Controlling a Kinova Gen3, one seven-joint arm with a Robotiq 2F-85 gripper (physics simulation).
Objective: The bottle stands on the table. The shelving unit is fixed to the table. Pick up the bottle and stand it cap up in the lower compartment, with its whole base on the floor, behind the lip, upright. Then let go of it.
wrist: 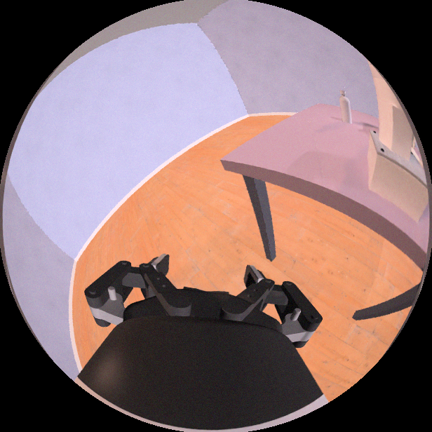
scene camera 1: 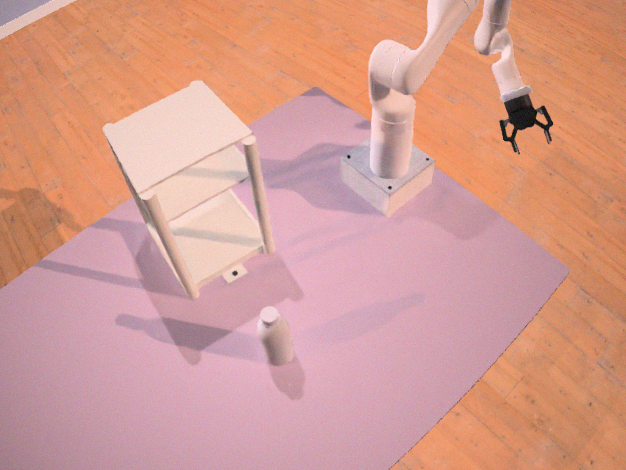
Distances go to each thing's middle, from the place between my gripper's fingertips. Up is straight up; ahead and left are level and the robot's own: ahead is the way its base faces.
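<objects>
My gripper is 40 mm below the pale bottle (scene camera 1: 273,331), and it is 160 mm to the left of the bottle and 840 mm short of it. There is a shelving unit (scene camera 1: 178,158) as well, which I find 740 mm ahead of my hand, 480 mm to the right of it and 130 mm above it.
</objects>
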